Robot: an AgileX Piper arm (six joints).
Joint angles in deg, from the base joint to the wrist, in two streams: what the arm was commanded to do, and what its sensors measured. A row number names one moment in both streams.
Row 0, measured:
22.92, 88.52, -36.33, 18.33, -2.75, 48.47
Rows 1 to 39, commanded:
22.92, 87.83, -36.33, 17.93, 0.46, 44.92
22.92, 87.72, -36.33, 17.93, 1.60, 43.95
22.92, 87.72, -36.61, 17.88, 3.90, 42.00
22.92, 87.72, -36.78, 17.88, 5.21, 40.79
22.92, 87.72, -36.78, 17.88, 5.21, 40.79
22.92, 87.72, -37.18, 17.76, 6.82, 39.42
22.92, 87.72, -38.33, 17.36, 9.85, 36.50
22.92, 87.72, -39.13, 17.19, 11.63, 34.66
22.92, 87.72, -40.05, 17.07, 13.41, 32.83
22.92, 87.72, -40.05, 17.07, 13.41, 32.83
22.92, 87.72, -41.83, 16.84, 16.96, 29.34
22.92, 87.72, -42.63, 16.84, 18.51, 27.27
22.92, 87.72, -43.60, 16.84, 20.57, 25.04
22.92, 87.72, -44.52, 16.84, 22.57, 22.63
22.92, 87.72, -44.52, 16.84, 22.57, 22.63
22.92, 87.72, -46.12, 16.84, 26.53, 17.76
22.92, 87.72, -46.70, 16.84, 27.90, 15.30
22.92, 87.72, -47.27, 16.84, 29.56, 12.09
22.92, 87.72, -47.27, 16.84, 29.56, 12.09
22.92, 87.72, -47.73, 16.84, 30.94, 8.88
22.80, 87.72, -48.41, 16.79, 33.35, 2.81
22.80, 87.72, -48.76, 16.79, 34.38, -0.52
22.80, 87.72, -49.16, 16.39, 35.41, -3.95
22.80, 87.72, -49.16, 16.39, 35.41, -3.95
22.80, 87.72, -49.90, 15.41, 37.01, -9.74
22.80, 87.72, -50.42, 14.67, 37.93, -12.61
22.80, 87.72, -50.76, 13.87, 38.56, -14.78
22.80, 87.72, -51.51, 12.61, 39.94, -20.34
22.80, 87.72, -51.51, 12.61, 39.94, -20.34
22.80, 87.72, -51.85, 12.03, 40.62, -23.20
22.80, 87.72, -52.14, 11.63, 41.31, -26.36
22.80, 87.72, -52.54, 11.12, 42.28, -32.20
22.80, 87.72, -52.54, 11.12, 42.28, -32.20
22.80, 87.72, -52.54, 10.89, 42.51, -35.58
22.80, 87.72, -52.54, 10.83, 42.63, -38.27
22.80, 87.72, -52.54, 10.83, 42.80, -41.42
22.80, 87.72, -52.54, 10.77, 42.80, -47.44
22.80, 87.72, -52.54, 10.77, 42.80, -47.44
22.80, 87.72, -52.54, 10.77, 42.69, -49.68
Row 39, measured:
22.92, 87.95, -52.25, 11.06, 42.00, -41.54
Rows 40 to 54, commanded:
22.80, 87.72, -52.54, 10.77, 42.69, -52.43
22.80, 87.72, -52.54, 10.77, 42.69, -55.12
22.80, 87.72, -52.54, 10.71, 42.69, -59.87
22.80, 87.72, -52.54, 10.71, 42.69, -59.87
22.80, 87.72, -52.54, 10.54, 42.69, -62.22
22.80, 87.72, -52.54, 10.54, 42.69, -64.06
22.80, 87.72, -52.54, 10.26, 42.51, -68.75
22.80, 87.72, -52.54, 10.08, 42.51, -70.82
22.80, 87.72, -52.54, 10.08, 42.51, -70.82
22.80, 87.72, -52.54, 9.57, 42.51, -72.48
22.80, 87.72, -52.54, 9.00, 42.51, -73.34
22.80, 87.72, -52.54, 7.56, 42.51, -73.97
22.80, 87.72, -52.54, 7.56, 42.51, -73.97
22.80, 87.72, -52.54, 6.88, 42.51, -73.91
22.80, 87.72, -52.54, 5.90, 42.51, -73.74
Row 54, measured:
22.92, 87.95, -52.25, 8.14, 42.00, -72.25
